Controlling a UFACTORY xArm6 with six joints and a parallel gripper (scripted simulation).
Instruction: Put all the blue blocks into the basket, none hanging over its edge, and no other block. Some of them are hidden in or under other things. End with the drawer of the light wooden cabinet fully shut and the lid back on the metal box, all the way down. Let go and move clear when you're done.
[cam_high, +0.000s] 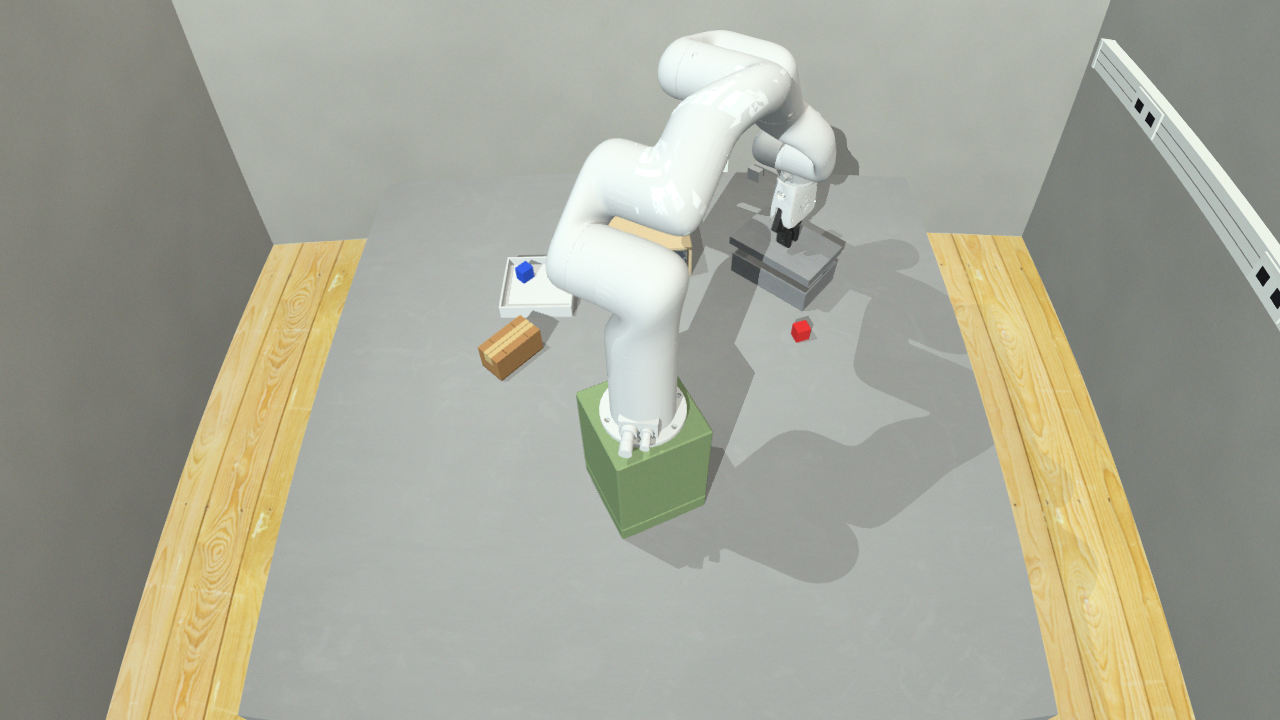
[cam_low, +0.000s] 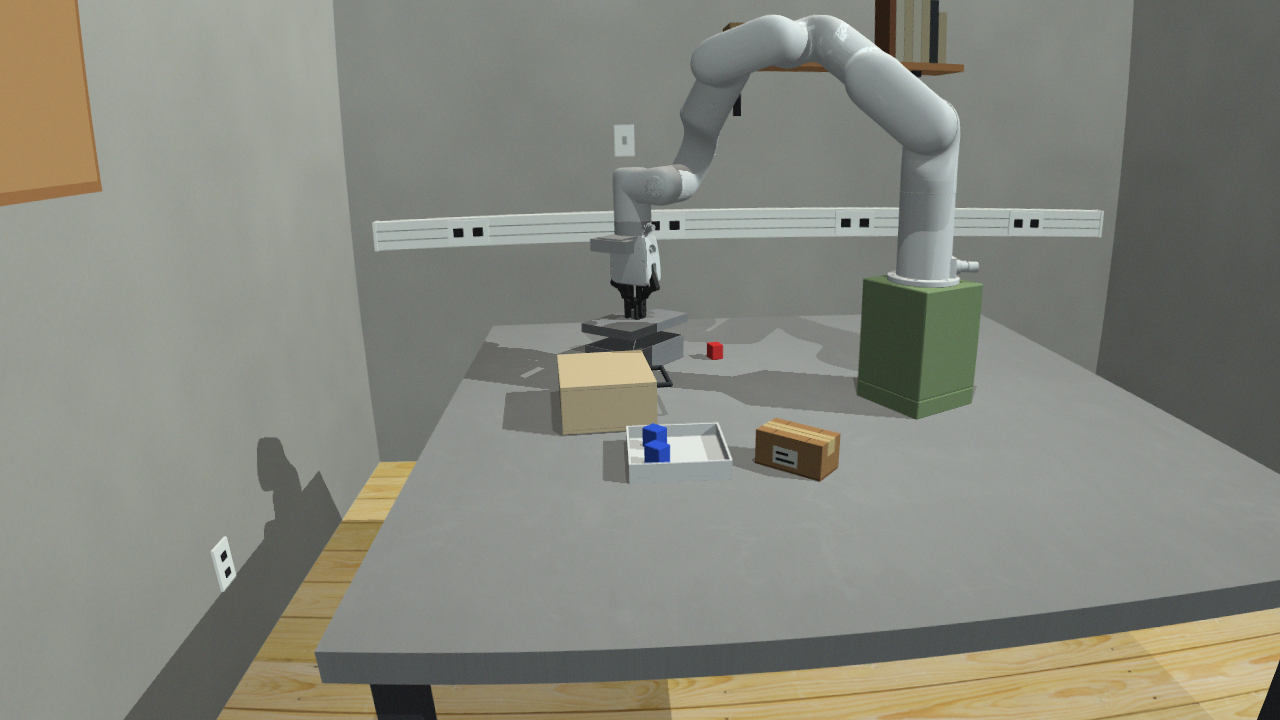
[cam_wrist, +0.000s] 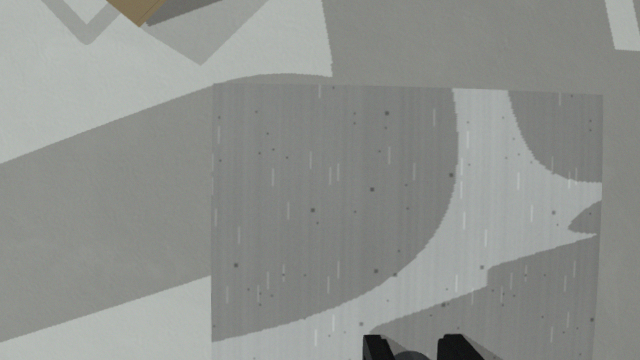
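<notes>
Right now the grey metal lid is 30 mm below my hand. The rest, counted from my hand: light wooden cabinet: 300 mm to the left, 80 mm below, 20 mm ahead; then dark metal box: 90 mm below; then red block: 160 mm behind, 100 mm below, 40 mm to the right.
</notes>
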